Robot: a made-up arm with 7 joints.
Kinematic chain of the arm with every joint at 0, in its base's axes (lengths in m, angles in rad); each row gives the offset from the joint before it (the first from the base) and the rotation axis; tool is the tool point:
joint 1: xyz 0 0 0 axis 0 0.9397 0.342
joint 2: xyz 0 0 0 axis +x
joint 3: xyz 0 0 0 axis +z
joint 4: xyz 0.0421 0 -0.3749 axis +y
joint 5: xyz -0.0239 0 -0.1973 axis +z
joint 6: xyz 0 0 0 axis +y
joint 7: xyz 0 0 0 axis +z
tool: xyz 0 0 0
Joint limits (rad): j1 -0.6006..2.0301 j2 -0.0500..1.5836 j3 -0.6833..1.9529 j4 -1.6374..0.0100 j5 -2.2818..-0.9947 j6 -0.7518..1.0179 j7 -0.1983..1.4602
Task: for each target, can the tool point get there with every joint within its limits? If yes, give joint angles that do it. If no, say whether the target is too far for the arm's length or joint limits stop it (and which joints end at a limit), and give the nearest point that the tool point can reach.
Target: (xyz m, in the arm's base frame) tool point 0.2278 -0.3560 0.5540
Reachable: no: too far | nearest point -0.3565 -0.0420 0.2788 | short by 0.718 m
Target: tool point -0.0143 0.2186 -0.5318
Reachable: yes | joints 0.0547 0.3227 1.1546 -0.1215 -2.1318 0.0064 0.2255
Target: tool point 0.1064 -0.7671 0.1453
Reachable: no: too far | nearest point 0.3214 -0.2247 -0.2297 | short by 0.694 m
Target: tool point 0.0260 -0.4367 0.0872
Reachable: no: joint limits stop it (at a limit: joint 1, joint 2, joint 3, joint 4) | nearest point -0.3483 -0.2600 -0.1328 | short by 0.469 m
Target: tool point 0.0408 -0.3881 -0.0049
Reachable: no: joint limits stop it (at a limit: joint 1, joint 2, joint 3, joint 4) | nearest point 0.3214 -0.2247 -0.2297 | short by 0.395 m
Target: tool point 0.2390 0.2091 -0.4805
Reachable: yes | joints -0.3185 0.4486 -0.3745 -0.2509 -2.1137 0.6672 0.9272
